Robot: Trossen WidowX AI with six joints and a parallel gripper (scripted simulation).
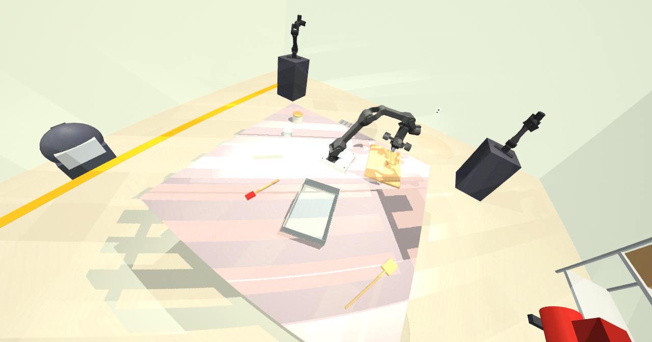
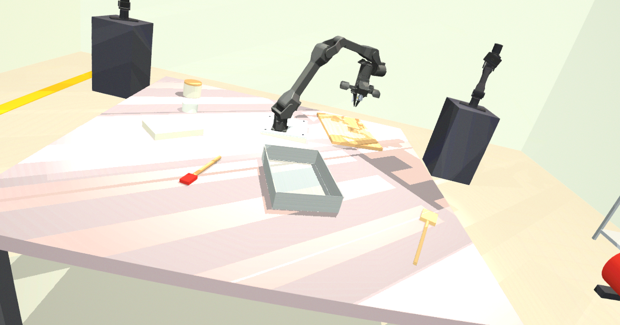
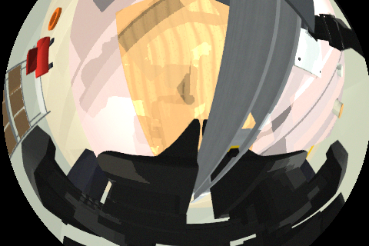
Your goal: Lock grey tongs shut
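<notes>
Now: the wooden board 120 mm below my gripper tip. The rest, counted from my gripper tip: grey roasting tin: 610 mm ahead, 190 mm to the right, 100 mm below; pale block: 670 mm to the right, 450 mm ahead, 120 mm below; red spatula: 700 mm ahead, 490 mm to the right, 120 mm below.
</notes>
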